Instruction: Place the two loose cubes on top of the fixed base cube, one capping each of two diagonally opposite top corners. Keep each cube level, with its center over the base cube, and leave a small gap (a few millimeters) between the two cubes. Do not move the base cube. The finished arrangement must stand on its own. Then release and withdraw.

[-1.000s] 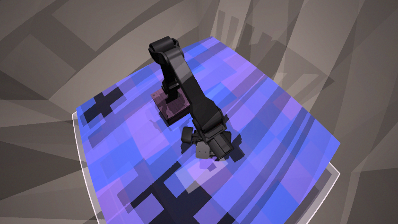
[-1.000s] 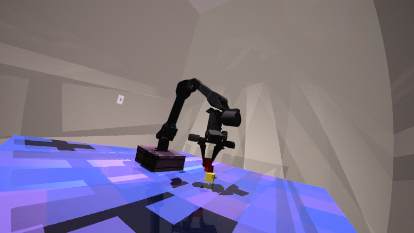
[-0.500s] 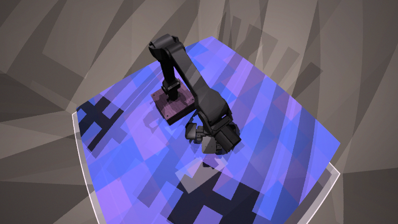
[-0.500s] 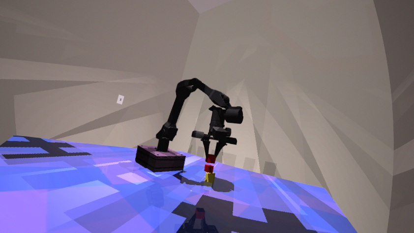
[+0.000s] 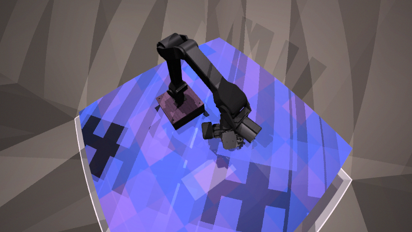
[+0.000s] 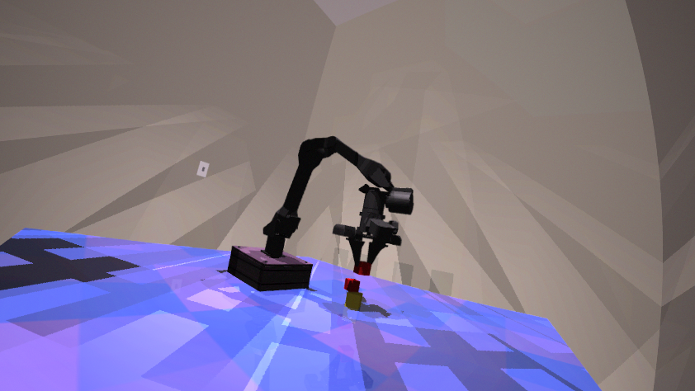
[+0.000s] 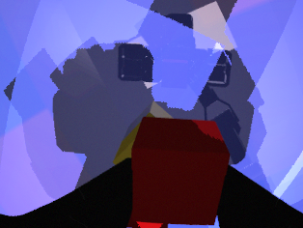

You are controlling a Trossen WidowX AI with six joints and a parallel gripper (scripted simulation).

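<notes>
My gripper tip is 3 cm past the yellow cube, 3 cm to the right of it and 10 cm above it. Also, from my gripper tip: red cube right at my gripper tip.
</notes>
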